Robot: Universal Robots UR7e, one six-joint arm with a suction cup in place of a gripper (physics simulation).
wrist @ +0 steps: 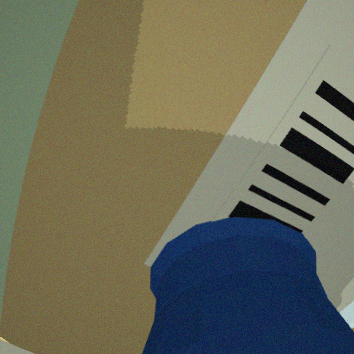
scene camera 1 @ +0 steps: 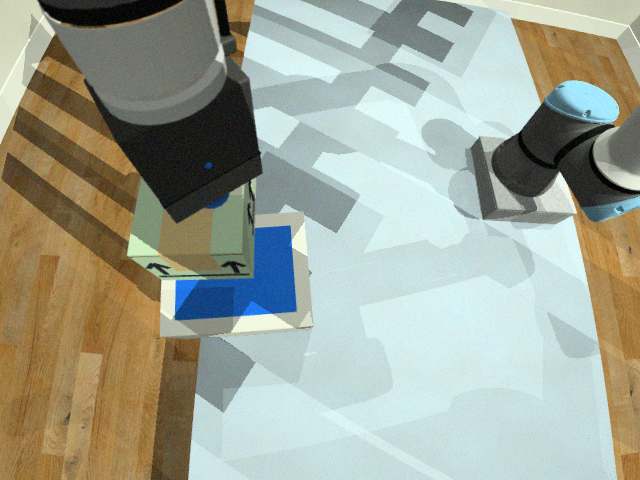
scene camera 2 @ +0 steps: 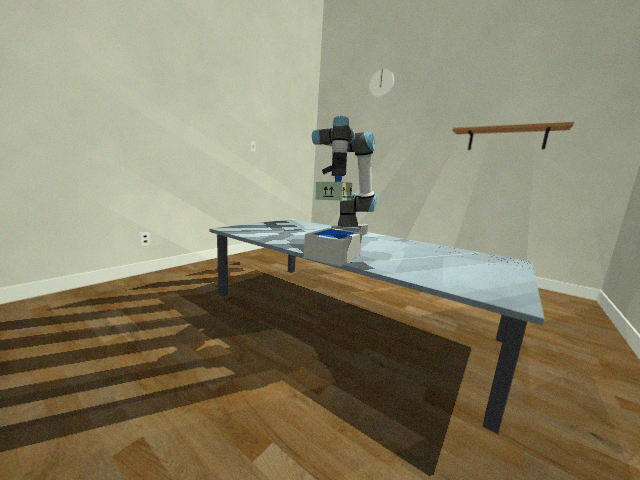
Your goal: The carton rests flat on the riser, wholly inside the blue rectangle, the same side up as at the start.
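Pixels of known places: end effector, tool point: [wrist: 228, 242]; arm's base, origin of the base link: [scene camera 1: 521, 169] [scene camera 2: 347, 225].
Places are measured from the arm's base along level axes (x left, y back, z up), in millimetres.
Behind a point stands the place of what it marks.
The light green carton [scene camera 1: 186, 235] {z 315, x 194, y -646 mm} [scene camera 2: 328, 191] {z 267, x 136, y -695 mm} [wrist: 75, 175] {z 312, x 140, y -658 mm} has a tan tape strip, a barcode label on top and black arrows that point up on its sides. It hangs level in the air, well above the riser. My suction gripper [scene camera 1: 217, 202] [scene camera 2: 338, 179] [wrist: 235, 225] is shut on its top face, at the edge of the label. The pale riser [scene camera 1: 303, 268] {z 61, x 177, y -536 mm} [scene camera 2: 323, 249] {z 3, x 168, y -777 mm} stands on the table. The blue rectangle [scene camera 1: 273, 279] {z 61, x 190, y -588 mm} [scene camera 2: 334, 234] {z 61, x 177, y -679 mm} lies on its top. In scene camera 1 the carton covers the rectangle's upper left part.
The blue-grey table [scene camera 1: 439, 335] {z -59, x 327, y -277 mm} [scene camera 2: 439, 263] {z -59, x 662, y -423 mm} bears the riser near one long edge. The arm's base block [scene camera 1: 527, 206] {z 8, x 96, y -29 mm} stands toward the opposite long edge. A wooden wall shelf [scene camera 2: 511, 128] and a round clock [scene camera 2: 382, 82] are on the wall behind.
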